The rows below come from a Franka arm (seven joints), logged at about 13 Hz.
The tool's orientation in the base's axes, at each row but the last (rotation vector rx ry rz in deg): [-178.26 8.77 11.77]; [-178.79 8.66 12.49]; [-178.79 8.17 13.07]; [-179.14 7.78 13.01]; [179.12 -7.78 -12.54]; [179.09 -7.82 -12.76]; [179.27 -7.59 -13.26]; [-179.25 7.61 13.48]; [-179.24 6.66 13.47]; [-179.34 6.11 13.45]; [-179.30 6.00 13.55]
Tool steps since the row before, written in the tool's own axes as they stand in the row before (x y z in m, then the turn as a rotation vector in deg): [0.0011 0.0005 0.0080 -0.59 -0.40 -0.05]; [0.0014 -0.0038 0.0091 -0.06 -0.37 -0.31]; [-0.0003 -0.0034 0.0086 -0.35 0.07 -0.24]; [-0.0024 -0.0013 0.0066 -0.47 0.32 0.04]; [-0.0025 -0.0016 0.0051 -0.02 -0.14 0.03]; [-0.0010 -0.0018 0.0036 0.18 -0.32 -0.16]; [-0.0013 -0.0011 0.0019 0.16 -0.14 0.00]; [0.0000 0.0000 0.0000 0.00 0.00 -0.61]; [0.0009 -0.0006 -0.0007 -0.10 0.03 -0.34]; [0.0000 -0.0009 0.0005 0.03 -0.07 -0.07]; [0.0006 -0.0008 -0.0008 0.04 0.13 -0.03]
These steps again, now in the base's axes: [0.0000 -0.0004 -0.0081 -0.54 0.45 0.13]; [0.0005 0.0038 -0.0092 0.02 0.37 0.32]; [-0.0012 0.0036 -0.0085 -0.32 -0.04 0.29]; [-0.0032 0.0016 -0.0062 -0.50 -0.28 0.03]; [-0.0030 0.0018 -0.0047 -0.01 0.14 -0.03]; [-0.0013 0.0019 -0.0034 0.23 0.30 0.13]; [-0.0015 0.0012 -0.0017 0.17 0.13 -0.02]; [0.0000 0.0000 0.0000 0.09 0.00 0.60]; [0.0010 0.0005 0.0006 -0.05 -0.03 0.35]; [0.0000 0.0009 -0.0005 0.04 0.07 0.06]; [0.0008 0.0008 0.0007 0.04 -0.13 0.02]
